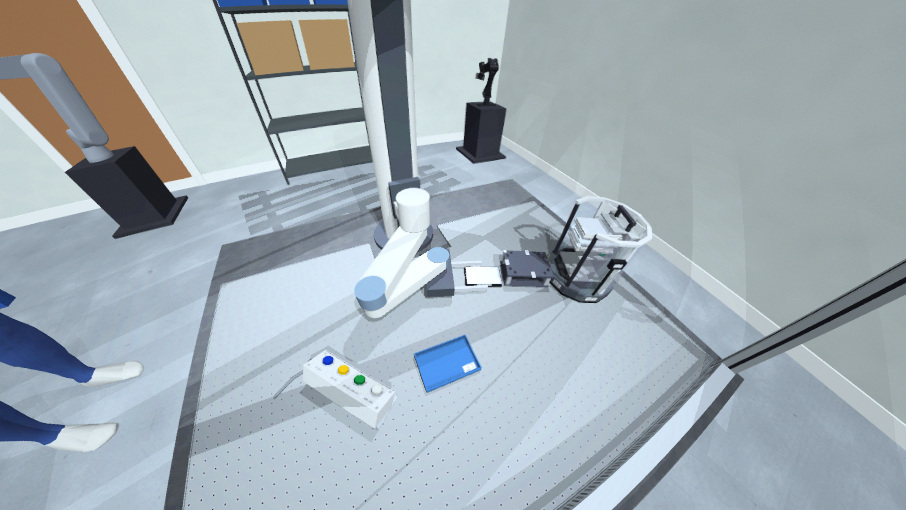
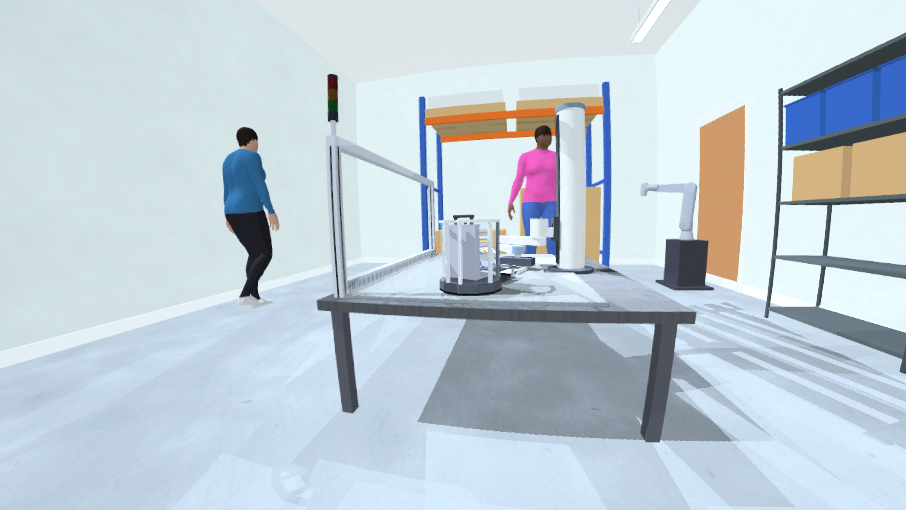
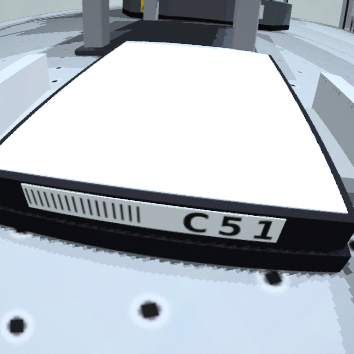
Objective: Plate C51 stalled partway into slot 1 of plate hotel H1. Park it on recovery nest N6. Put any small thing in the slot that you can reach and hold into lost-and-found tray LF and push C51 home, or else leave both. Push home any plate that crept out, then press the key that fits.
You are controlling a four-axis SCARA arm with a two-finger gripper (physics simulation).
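Frame: origin at the arm's base, x right, y up, z back, level; metres.
Where they show: gripper, fingertip midpoint: [image 1: 484,275] [image 2: 507,271] [image 3: 179,78]; arm's base, link origin: [image 2: 570,270].
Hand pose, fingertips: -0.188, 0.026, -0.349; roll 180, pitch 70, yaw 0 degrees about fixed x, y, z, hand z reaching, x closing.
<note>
Each offset is from my fingertips to the top centre of the thing, as dx, dy, dz. "*": to the spot under its first point.
Plate C51 @[+0.004, +0.001, +0.000] [image 1: 483,278] [image 3: 175,130], white on top with a dark rim and a barcode label, lies low and level before the dark unit @[-0.147, +0.057, -0.047] [image 1: 527,266]. Its far edge is near two grey posts @[* -0.098, +0.007, +0.027] [image 3: 96,25]. My gripper [image 1: 480,273] [image 3: 179,78] is around it from the near side, one finger along each long side, and looks shut on it. The blue tray @[+0.248, +0.004, -0.225] [image 1: 446,364] holds a small white label. The key box @[+0.502, +0.071, -0.195] [image 1: 348,387] has blue, yellow, green and white keys. I cannot tell which unit is H1 or N6, and any small thing is hidden.
A round caged tower @[-0.334, +0.281, -0.143] [image 1: 588,297] [image 2: 470,286] with white plates stands just beyond the dark unit. The arm's white column [image 1: 374,126] [image 2: 572,190] rises at the table's back. A cable runs from the key box. A clear guard [image 2: 337,215] edges the table.
</note>
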